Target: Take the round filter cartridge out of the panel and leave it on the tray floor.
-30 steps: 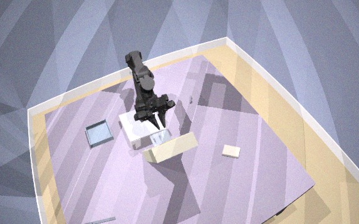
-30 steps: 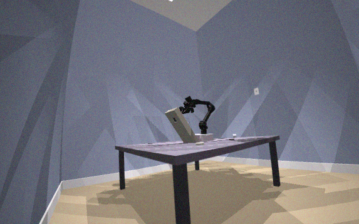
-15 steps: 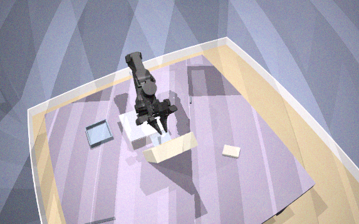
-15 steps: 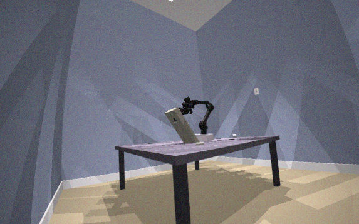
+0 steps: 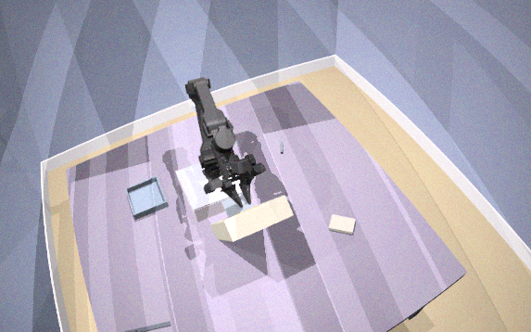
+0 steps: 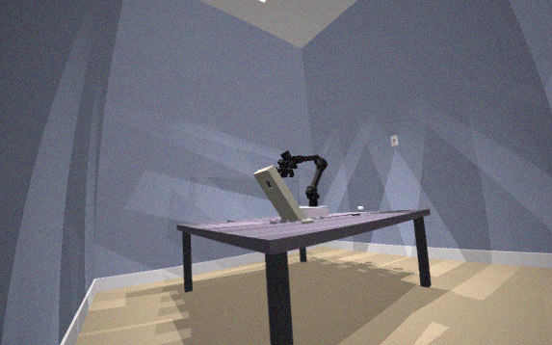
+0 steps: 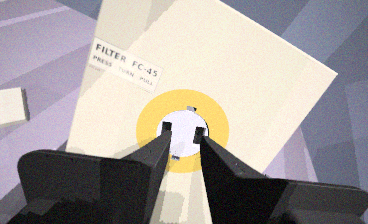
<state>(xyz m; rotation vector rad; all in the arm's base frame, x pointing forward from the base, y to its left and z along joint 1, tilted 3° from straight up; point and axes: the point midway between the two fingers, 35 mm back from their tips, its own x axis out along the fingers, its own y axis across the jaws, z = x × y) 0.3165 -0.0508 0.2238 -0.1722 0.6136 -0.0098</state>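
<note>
The white round filter cartridge is 20 mm below my gripper tip and 20 mm ahead of it. From my gripper tip the other things lie so: thin grey peg 370 mm to the left, 360 mm behind, 280 mm below; then small cream block 330 mm to the left, 280 mm below, 90 mm ahead; then shallow blue-grey tray 440 mm behind, 270 mm below, 230 mm to the right.
</note>
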